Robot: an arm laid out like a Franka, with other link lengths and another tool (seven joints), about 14 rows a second.
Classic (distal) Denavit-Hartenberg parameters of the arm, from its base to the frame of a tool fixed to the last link. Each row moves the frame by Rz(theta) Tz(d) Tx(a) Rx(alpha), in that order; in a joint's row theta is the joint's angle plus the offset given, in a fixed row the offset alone. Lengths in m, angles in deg.
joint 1: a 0  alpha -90  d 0.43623  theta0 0
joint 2: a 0  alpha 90  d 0  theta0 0
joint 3: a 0.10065  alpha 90  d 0.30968  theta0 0
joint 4: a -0.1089  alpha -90  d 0  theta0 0
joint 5: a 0  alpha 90  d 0.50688  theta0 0
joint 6: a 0.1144  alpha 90  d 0  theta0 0
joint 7: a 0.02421  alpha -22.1  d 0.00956  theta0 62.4
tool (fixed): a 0  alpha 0  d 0.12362  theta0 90
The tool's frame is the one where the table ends.
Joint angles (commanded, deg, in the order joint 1, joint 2, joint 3, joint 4, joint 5, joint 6, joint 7), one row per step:
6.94 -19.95 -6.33 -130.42 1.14 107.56 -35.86
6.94 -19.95 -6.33 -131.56 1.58 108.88 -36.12
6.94 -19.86 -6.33 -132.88 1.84 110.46 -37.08
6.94 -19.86 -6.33 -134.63 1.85 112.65 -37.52
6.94 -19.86 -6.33 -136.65 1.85 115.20 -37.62
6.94 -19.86 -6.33 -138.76 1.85 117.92 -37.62
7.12 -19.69 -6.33 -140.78 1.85 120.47 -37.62
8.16 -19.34 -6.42 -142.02 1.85 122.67 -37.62
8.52 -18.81 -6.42 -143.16 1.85 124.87 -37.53
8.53 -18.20 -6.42 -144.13 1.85 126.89 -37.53
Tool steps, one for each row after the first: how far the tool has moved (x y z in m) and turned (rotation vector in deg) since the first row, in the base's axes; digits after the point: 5 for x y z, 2 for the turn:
-0.00115 0.00092 -0.01018 0.42 -0.18 0.06
-0.00180 0.00161 -0.02260 0.68 -0.40 0.87
-0.00372 0.00196 -0.03725 0.68 -0.86 1.23
-0.00686 0.00231 -0.05393 0.66 -1.40 1.24
-0.01078 0.00264 -0.07106 0.62 -2.00 1.14
-0.01508 0.00483 -0.08910 0.56 -2.36 1.23
-0.01612 0.01483 -0.10134 0.55 -2.96 2.09
-0.01747 0.01858 -0.11416 0.47 -3.49 2.27
-0.01873 0.01864 -0.12626 0.37 -3.93 2.19

